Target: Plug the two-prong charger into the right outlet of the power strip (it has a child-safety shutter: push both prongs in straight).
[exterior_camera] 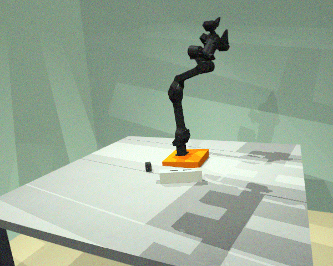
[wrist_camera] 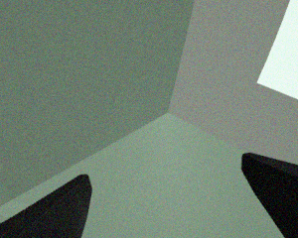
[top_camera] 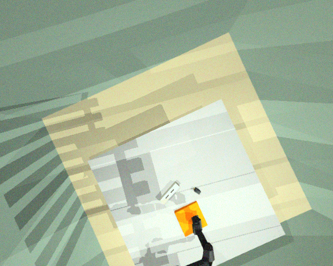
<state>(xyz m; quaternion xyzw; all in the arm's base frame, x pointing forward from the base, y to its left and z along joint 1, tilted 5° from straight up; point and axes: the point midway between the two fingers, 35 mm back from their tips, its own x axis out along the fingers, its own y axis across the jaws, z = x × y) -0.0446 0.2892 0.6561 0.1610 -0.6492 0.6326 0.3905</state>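
The black two-prong charger lies 27 cm ahead of my gripper tip, 34 cm to the right of it and 72 cm below it.
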